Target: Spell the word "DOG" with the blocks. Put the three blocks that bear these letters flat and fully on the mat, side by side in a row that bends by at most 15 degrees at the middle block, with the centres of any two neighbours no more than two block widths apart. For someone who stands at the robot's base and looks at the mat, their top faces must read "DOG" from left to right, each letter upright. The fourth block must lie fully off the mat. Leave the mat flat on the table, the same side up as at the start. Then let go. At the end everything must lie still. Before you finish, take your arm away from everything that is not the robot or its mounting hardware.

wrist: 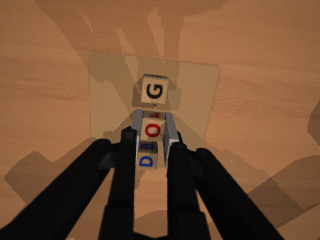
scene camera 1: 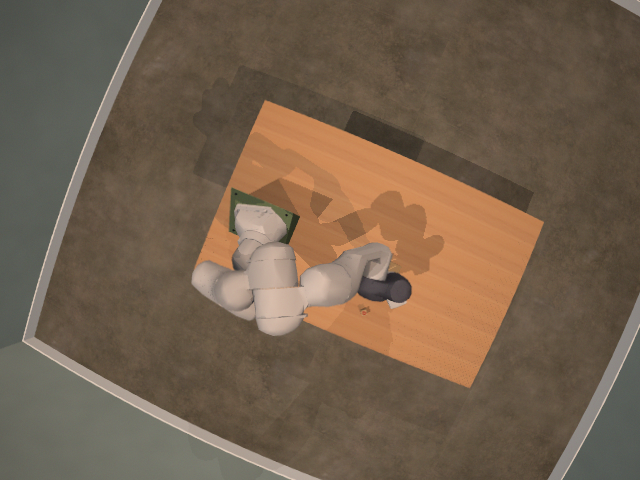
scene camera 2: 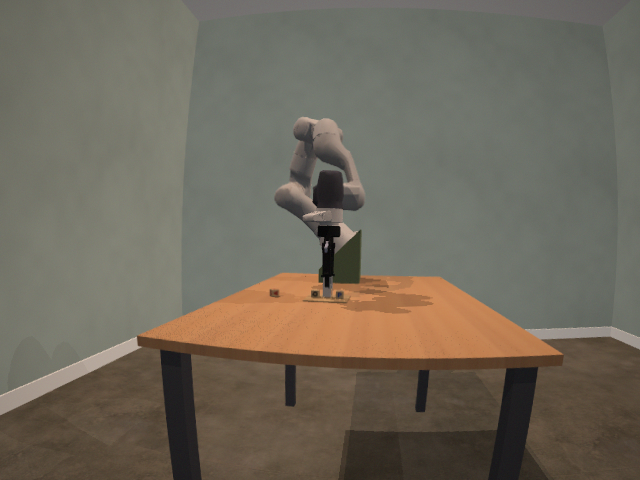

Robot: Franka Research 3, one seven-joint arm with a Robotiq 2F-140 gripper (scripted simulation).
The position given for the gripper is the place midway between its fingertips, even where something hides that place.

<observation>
In view: the gripper [scene camera 2: 327,296] and a mat [wrist: 115,80].
The gripper shows as well in the wrist view [wrist: 152,121].
</observation>
